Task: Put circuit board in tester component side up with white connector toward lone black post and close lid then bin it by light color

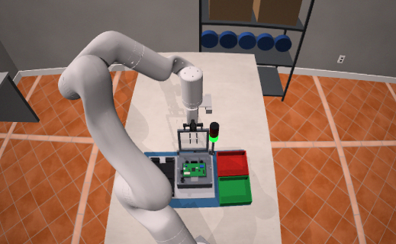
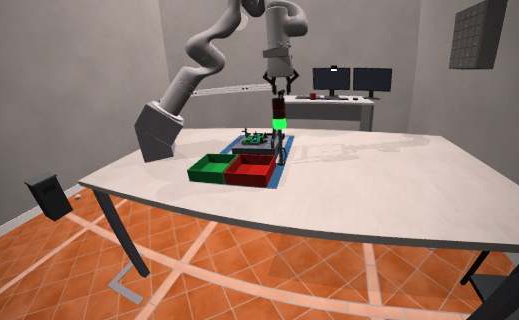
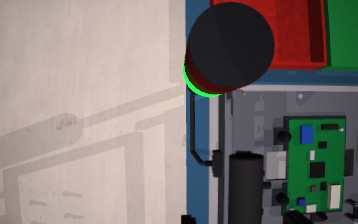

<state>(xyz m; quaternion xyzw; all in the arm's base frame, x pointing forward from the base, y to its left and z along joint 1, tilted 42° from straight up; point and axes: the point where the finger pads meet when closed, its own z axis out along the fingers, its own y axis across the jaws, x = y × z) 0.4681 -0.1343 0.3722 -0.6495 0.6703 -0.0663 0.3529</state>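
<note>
Right now the green circuit board is 130 mm behind my hand, 10 mm to the right of it and 200 mm below it. Also, from my hand: red bin (60 mm behind, 210 mm to the right, 260 mm below); tester lid (20 mm behind, 90 mm below); green bin (210 mm behind, 230 mm to the right, 260 mm below).
</note>
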